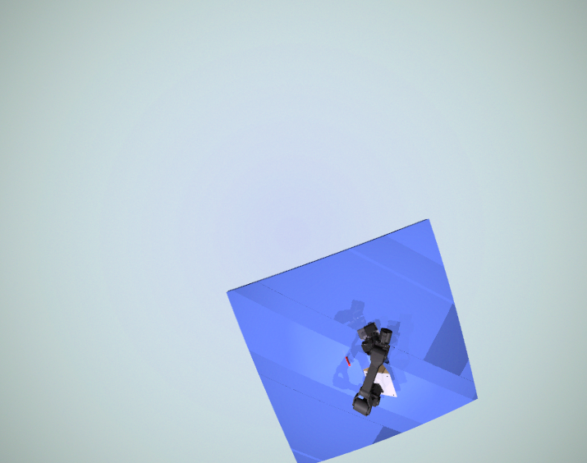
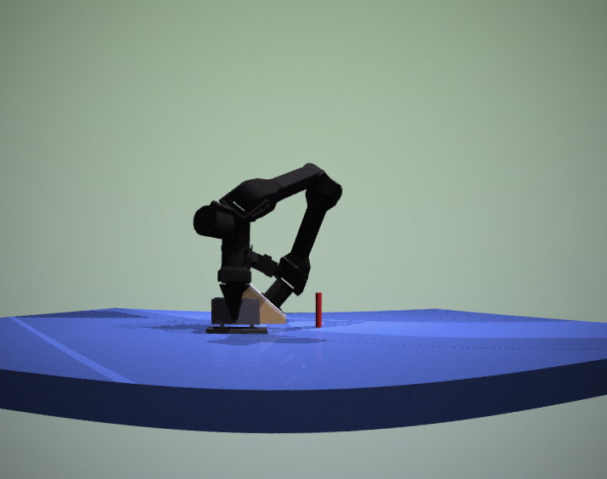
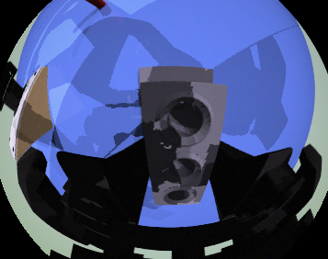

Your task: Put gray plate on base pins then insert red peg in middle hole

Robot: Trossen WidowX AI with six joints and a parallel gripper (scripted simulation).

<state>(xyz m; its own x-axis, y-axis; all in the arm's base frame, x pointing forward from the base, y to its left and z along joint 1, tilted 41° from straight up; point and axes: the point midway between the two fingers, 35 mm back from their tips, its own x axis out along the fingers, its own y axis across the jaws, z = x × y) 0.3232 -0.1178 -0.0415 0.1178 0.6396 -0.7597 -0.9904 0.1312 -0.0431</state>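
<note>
Now: the dark base 20 mm below my gripper tip. Also, from my gripper tip: red peg 80 mm behind, 190 mm to the left, 10 mm above; then gray plate 30 mm above.
</note>
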